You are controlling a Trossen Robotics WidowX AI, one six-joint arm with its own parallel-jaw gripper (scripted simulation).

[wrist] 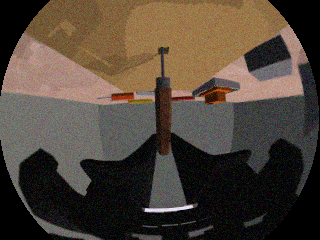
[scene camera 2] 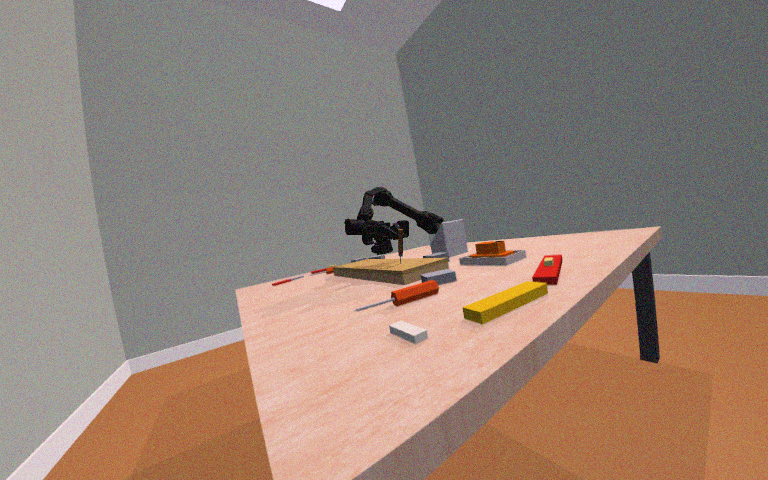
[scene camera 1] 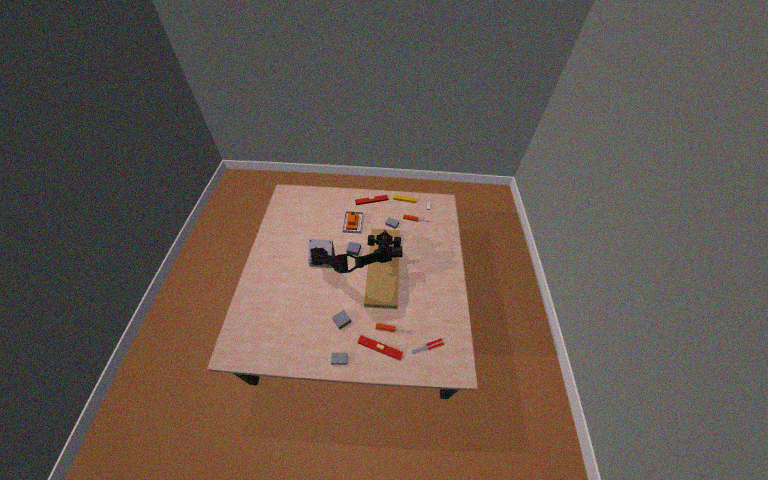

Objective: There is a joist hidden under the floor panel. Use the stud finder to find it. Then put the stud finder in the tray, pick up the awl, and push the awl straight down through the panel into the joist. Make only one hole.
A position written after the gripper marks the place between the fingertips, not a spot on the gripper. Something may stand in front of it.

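Visible: an orange-handled screwdriver (scene camera 2: 414, 293); a yellow bar (scene camera 2: 487, 309); an awl (wrist: 163, 92); the gripper (scene camera 2: 401, 236), (wrist: 163, 136).
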